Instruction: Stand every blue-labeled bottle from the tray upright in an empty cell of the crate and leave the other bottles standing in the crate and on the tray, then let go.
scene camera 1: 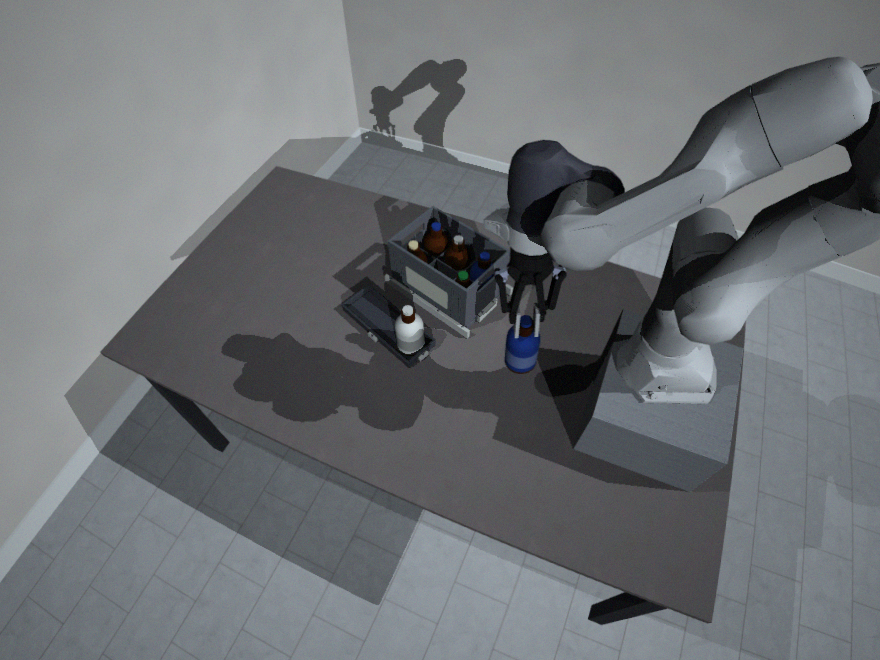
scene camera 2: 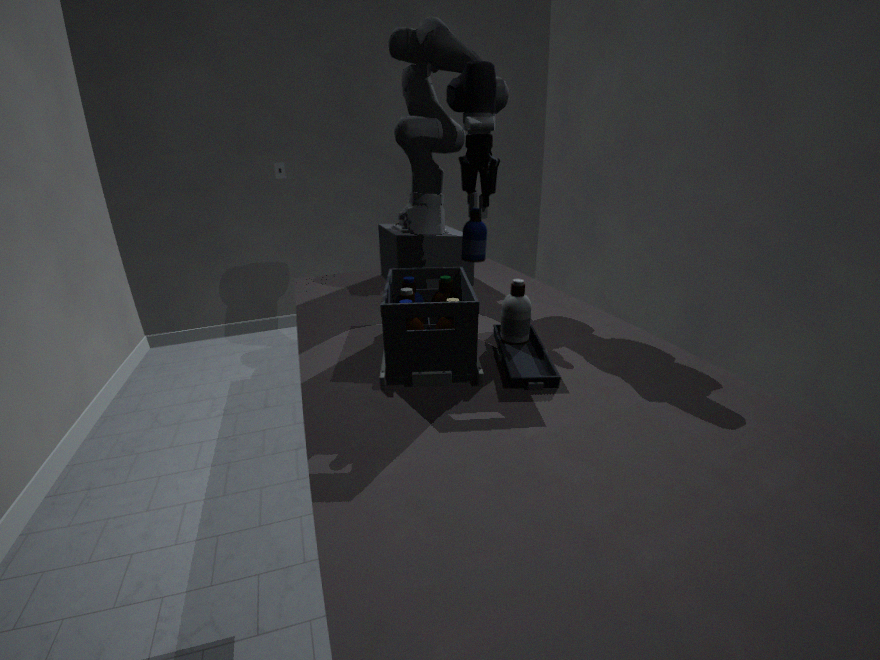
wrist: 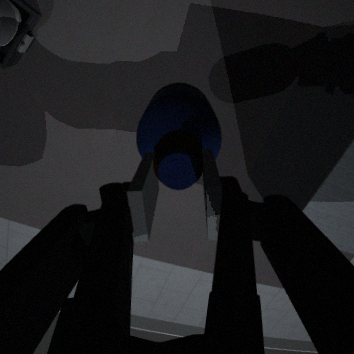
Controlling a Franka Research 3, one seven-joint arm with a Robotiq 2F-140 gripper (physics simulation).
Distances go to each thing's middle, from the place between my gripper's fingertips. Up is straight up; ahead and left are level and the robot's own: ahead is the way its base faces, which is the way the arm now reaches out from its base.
The white-labeled bottle (scene camera 2: 516,308) is 29 cm ahead of my hand, 19 cm below it and 8 cm to the right of it. Round my hand: pale crate rail (scene camera 1: 401,288) 28 cm ahead, 26 cm below, 21 cm to the right.
